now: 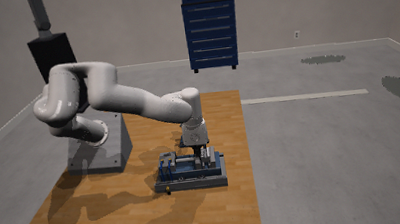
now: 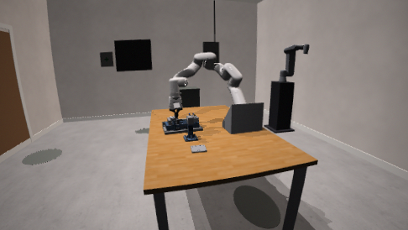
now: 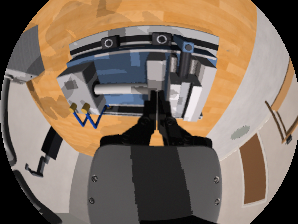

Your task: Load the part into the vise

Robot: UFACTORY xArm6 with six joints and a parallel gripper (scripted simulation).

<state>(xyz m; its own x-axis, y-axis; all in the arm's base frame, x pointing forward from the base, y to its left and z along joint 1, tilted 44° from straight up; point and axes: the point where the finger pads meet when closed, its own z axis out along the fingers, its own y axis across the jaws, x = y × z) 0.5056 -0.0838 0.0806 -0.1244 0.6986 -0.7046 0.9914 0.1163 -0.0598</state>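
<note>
My hand is 30 mm short of the part and 20 mm above it. From my hand the other things lie so: air cylinder: 130 mm behind, 20 mm to the right, 40 mm below; air cylinder rod: 60 mm behind, 10 mm to the right, 40 mm below.
</note>
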